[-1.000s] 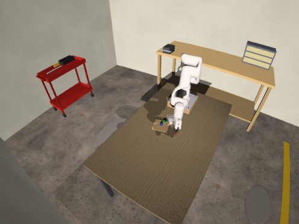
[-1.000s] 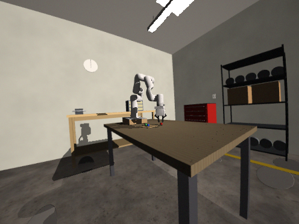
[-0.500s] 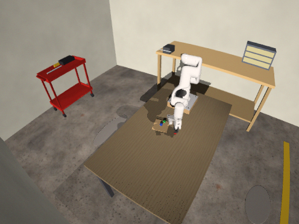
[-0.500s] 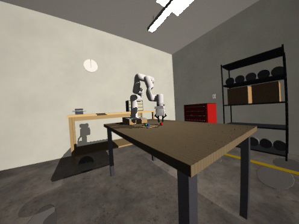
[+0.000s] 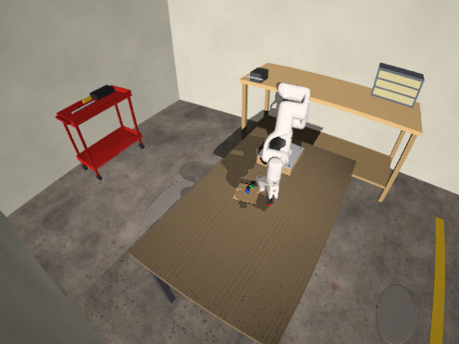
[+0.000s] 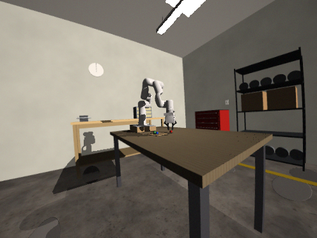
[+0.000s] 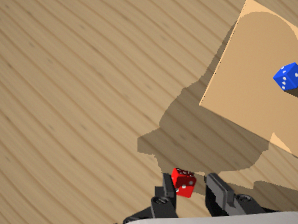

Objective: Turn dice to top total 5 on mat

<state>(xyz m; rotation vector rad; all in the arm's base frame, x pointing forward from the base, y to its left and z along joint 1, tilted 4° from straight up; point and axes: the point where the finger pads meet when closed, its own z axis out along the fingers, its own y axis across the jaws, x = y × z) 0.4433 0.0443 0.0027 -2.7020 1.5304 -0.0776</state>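
Right now the red die is 40 mm below my hand. From my hand the other things lie so: tan mat 40 mm behind, 150 mm to the right, 40 mm below; blue die 40 mm behind, 150 mm to the right, 30 mm below; green die 90 mm behind, 140 mm to the right, 30 mm below.
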